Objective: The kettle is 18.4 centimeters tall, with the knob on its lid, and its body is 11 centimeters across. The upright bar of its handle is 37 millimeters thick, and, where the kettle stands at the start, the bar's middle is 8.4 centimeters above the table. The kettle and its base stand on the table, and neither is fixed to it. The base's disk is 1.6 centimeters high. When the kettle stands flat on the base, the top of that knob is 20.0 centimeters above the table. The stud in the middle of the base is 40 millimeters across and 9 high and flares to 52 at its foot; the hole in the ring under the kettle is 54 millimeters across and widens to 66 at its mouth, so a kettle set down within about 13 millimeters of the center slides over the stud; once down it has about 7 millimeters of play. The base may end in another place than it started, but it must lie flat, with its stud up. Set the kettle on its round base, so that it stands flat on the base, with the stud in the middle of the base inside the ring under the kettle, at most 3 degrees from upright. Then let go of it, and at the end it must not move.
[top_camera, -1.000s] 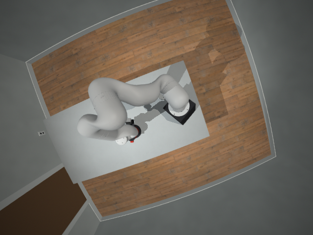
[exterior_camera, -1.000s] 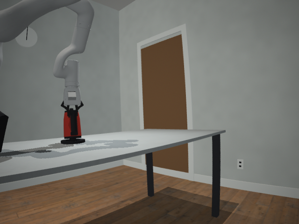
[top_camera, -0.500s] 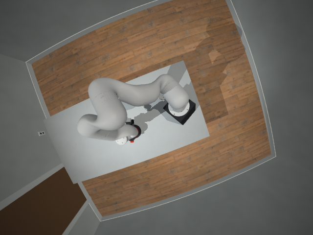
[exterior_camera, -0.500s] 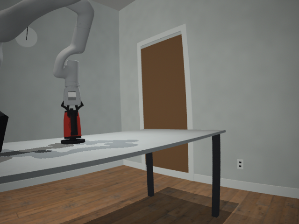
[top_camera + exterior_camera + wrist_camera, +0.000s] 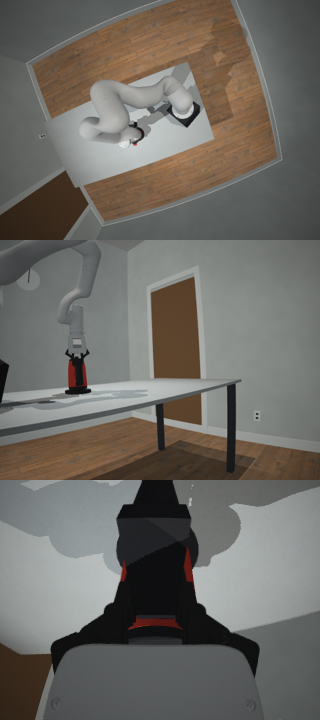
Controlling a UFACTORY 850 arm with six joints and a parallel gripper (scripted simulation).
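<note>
Right now the red kettle is 50 mm below my hand, 20 mm to the left of it and 10 mm ahead of it. From my hand the other things lie so: black round base: 160 mm below, 50 mm to the left, 20 mm ahead.
</note>
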